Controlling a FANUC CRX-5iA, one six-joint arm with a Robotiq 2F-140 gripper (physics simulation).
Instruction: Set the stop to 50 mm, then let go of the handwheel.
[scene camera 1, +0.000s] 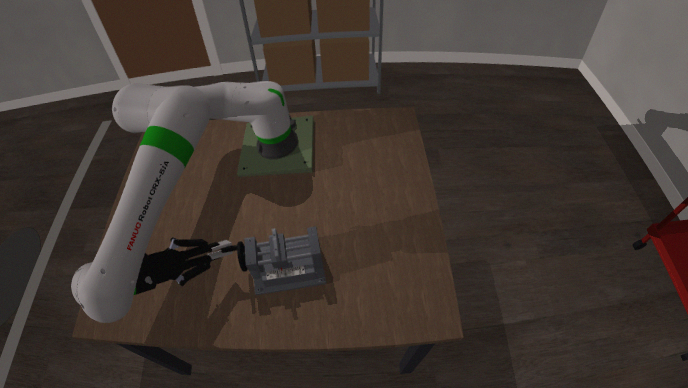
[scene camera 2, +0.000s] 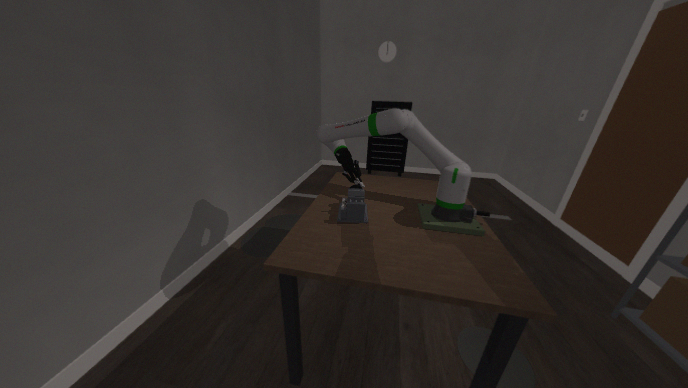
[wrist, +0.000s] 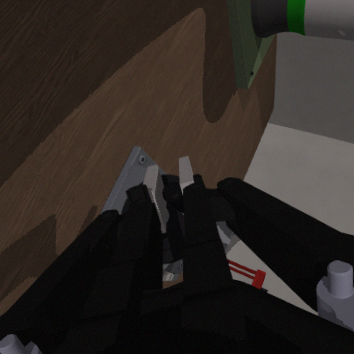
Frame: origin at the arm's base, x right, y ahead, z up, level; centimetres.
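Where they show: gripper, fingertip midpoint: (scene camera 1: 229, 246) (scene camera 2: 361, 188) (wrist: 172, 176); arm's base, origin of the base link: (scene camera 1: 277, 143) (scene camera 2: 446, 215).
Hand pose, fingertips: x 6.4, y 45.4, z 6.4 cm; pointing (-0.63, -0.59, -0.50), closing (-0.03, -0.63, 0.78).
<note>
Each offset is from my fingertips to the top centre of the thing. "spot": to the spot under its first point.
The grey stop fixture (scene camera 1: 287, 286) (scene camera 2: 353, 211) (wrist: 123, 184) sits on the table, its movable stop {dx -13.8, dy +0.2, dz +3.9 cm} (scene camera 1: 278, 248) a little left of mid-travel between the end blocks. A pale scale {spot: dx -16.3, dy +6.0, dz -2.8 cm} (scene camera 1: 286, 273) with a small red mark runs along its front; its numbers are too small to read. The black handwheel {spot: dx -4.7, dy +3.4, dz +1.1 cm} (scene camera 1: 242, 256) is on the fixture's left end in scene camera 1. My gripper (scene camera 1: 224, 249) (scene camera 2: 359, 184) (wrist: 172, 176) is shut on the handwheel's crank handle {dx -0.7, dy +1.4, dz +2.2 cm} (scene camera 1: 231, 248) (wrist: 173, 194), which shows between the pale finger pads. In the wrist view the fingers hide most of the wheel and the scale.
The arm's green base plate (scene camera 1: 275, 167) (scene camera 2: 452, 226) (wrist: 242, 65) is bolted at the table's back. A shelf rack (scene camera 1: 320, 37) with boxes, a dark tool cabinet (scene camera 2: 387, 155) and a red object (scene camera 1: 672, 245) (wrist: 258, 278) stand off the table.
</note>
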